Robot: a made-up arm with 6 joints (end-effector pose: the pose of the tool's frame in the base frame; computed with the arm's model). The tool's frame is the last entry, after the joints. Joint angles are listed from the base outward.
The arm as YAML. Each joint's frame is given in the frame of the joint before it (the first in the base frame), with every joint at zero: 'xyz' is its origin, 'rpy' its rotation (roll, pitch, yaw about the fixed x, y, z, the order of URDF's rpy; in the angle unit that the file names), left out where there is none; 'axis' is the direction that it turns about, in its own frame. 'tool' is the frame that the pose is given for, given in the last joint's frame.
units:
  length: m
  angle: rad
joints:
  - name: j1
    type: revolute
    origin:
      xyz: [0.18, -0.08, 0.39]
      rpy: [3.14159, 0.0, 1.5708]
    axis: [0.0, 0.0, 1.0]
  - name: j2
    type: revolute
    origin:
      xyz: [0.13, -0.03, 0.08]
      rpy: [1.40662, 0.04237, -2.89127]
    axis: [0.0, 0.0, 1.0]
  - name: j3
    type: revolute
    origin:
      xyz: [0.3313, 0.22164, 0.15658]
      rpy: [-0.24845, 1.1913, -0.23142]
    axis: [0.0, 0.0, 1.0]
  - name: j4
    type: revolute
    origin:
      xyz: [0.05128, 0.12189, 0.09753]
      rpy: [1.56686, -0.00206, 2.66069]
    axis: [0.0, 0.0, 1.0]
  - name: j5
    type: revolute
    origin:
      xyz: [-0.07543, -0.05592, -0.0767]
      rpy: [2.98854, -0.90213, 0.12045]
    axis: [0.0, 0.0, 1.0]
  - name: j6
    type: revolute
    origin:
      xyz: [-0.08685, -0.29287, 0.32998]
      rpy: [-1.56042, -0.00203, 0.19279]
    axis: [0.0, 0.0, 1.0]
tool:
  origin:
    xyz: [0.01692, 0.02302, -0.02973]
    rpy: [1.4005, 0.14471, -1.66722]
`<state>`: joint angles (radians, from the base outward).
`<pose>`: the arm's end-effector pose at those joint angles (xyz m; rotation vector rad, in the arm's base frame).
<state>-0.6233 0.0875 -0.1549 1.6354 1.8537 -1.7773</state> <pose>0.5987 -0.6333 -0.1252 0.6221 -1.9801 -1.3211</pose>
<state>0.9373 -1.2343 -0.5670 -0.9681 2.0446 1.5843</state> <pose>-0.1137 -0.1216 0.2847 2.6238 0.6744 0.2419</pose>
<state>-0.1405 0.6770 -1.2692 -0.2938 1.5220 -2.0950</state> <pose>0.0093 0.0893 -0.3895 0.3887 0.3726 -1.8295</pose>
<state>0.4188 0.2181 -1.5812 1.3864 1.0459 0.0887</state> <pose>-0.0103 -0.6711 -0.0067 -0.2995 1.1634 -0.9921</pose>
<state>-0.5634 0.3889 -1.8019 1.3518 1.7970 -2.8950</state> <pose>0.3854 -0.6361 -0.2459 -0.3613 -1.9301 -0.4549</pose>
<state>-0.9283 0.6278 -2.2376 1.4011 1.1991 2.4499</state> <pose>0.6207 -0.2526 -0.3049 1.0220 -2.2651 0.3874</pose>
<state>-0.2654 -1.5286 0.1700 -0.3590 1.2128 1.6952</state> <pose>0.6778 -0.3798 0.5463 -0.5006 2.3886 0.4610</pose>
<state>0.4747 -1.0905 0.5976 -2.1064 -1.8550 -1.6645</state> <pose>0.2157 -0.1345 0.9075 0.9319 -1.9054 1.5123</pose>
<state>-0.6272 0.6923 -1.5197 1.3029 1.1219 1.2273</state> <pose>0.4680 -0.3866 -0.3136 -0.2823 2.1542 0.2131</pose>
